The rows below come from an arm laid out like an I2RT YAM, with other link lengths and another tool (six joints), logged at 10 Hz.
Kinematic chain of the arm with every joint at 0, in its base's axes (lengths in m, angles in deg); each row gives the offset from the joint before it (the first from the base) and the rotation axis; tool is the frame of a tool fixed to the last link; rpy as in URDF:
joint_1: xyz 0 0 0.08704 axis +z
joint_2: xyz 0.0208 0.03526 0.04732 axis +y
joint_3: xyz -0.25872 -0.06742 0 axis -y
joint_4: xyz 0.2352 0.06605 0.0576 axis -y
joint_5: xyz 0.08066 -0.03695 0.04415 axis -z
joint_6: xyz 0.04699 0 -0.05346 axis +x
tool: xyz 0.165 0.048 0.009 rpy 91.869 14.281 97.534
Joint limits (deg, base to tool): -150..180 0..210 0..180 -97..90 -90..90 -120..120
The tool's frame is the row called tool.
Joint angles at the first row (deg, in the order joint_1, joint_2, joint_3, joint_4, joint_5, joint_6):
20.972 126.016 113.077 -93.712 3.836 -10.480
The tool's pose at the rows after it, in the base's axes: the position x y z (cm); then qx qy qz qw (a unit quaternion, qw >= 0):
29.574 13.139 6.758 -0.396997 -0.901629 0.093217 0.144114
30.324 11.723 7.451 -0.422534 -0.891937 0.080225 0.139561
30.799 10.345 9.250 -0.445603 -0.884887 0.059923 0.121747
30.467 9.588 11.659 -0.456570 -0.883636 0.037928 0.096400
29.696 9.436 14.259 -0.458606 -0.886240 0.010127 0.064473
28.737 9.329 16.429 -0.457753 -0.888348 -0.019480 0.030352
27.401 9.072 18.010 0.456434 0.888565 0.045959 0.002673
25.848 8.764 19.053 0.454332 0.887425 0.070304 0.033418
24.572 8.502 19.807 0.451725 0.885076 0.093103 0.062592
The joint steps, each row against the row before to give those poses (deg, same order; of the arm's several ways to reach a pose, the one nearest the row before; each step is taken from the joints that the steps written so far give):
-2.776 -0.153 -0.001 0.023 -0.262 0.065
-2.994 -1.354 -0.106 0.042 -0.307 0.175
-2.646 -3.804 -0.767 -0.043 -0.109 0.196
-1.201 -5.728 -1.882 -0.020 0.000 0.110
-0.131 -6.972 -2.709 0.588 -0.196 0.088
0.000 -7.386 -3.824 1.619 -0.219 -0.022
0.000 -7.824 -5.178 2.205 -0.022 0.021
0.000 -7.914 -5.816 2.405 0.000 0.001
-0.001 -6.994 -4.963 2.231 0.022 -0.001

